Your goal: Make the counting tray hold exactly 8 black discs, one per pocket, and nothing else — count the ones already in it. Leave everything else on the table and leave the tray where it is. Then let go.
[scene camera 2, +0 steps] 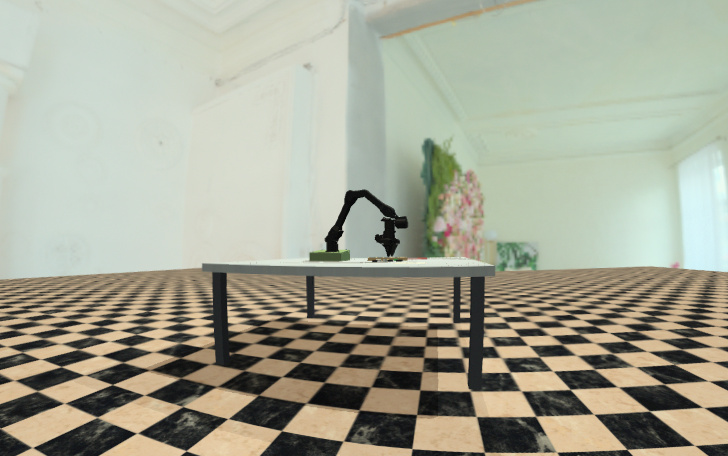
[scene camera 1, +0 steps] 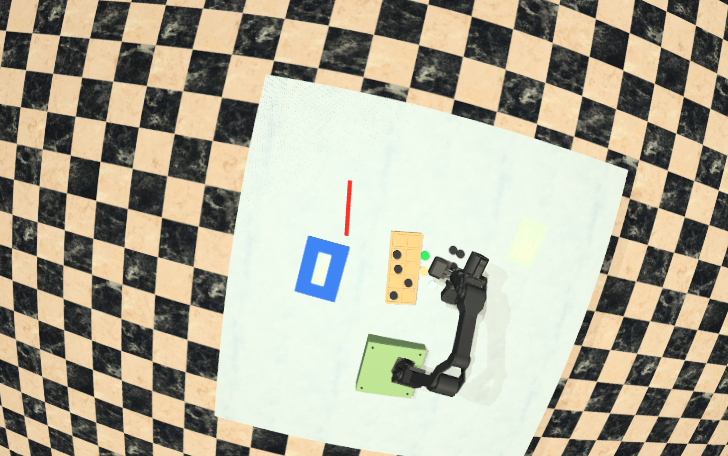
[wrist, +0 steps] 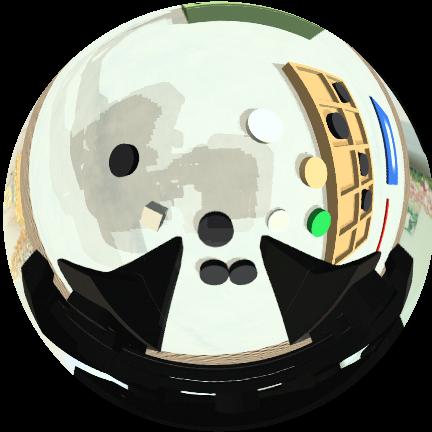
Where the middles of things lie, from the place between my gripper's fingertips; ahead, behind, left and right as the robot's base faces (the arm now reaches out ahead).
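Scene:
With the tan disc (wrist: 312, 170), my hand is 50 mm past it, 80 mm to the right of it and 20 mm above it. As for the tan counting tray (scene camera 1: 408, 243), I see that it sits 60 mm behind my hand, 150 mm to the left of it and 20 mm below it.

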